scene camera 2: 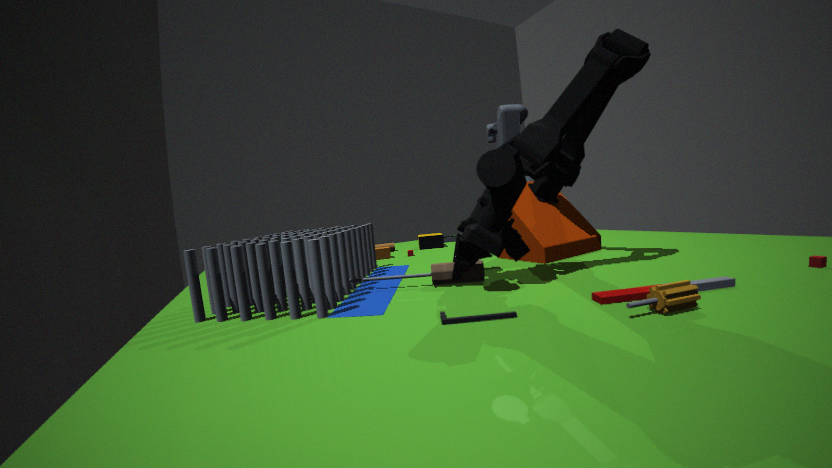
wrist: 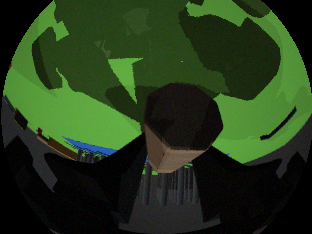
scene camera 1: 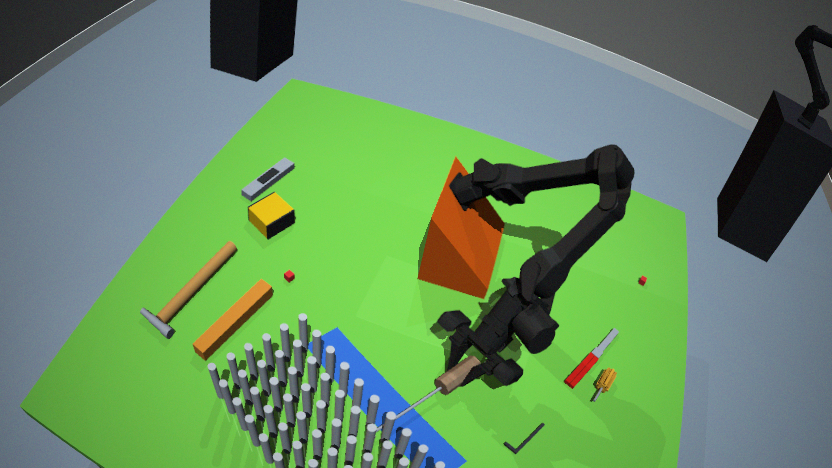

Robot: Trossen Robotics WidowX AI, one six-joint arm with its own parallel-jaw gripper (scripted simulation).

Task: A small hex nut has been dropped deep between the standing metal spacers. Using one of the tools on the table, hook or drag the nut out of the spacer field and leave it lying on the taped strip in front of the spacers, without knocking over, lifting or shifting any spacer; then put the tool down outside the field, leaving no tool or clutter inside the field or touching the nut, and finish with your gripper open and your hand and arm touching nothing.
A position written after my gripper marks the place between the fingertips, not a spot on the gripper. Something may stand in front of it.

Note:
In view: my gripper (scene camera 2: pixel 453 277), a brown-handled screwdriver (scene camera 2: pixel 441 273) and a yellow box (scene camera 1: pixel 270 215).
The brown-handled screwdriver is seen too in the wrist view (wrist: pixel 181 121) and in scene camera 1 (scene camera 1: pixel 452 379). My gripper is seen too in the wrist view (wrist: pixel 170 138) and in scene camera 1 (scene camera 1: pixel 455 379).

